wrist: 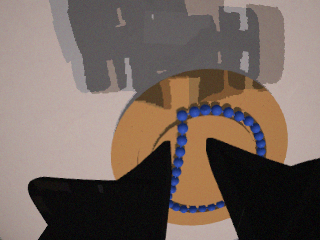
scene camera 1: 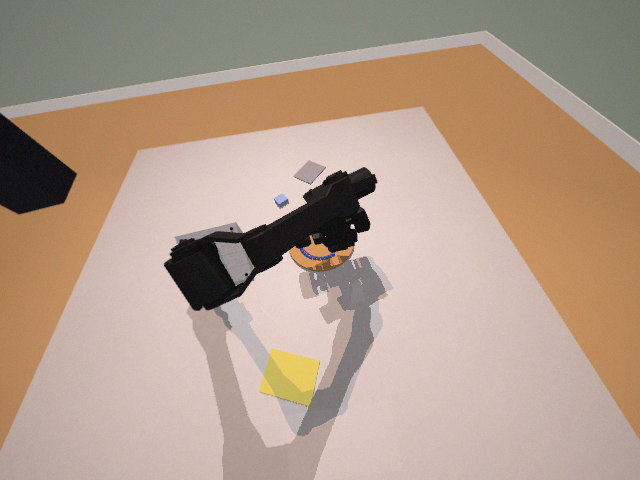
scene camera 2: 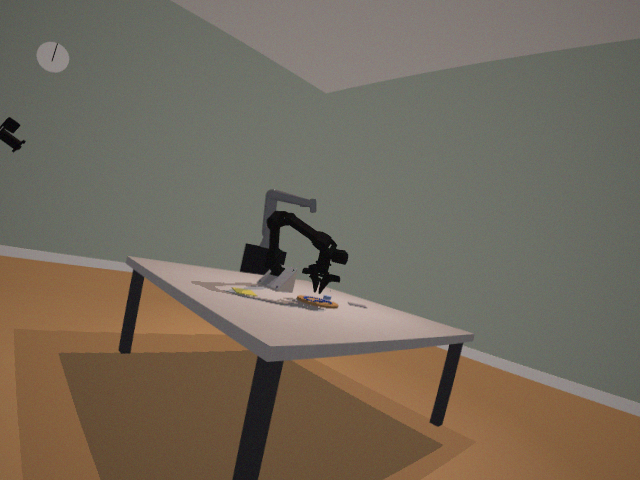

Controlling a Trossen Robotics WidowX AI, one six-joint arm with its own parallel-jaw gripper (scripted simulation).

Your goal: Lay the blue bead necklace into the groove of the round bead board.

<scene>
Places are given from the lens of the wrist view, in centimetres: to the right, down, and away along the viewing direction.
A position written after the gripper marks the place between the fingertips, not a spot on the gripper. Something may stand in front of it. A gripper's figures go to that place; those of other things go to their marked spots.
gripper (wrist: 188, 145): 2, 2, 10
round bead board (wrist: 197, 186): 4, 8, 16
</scene>
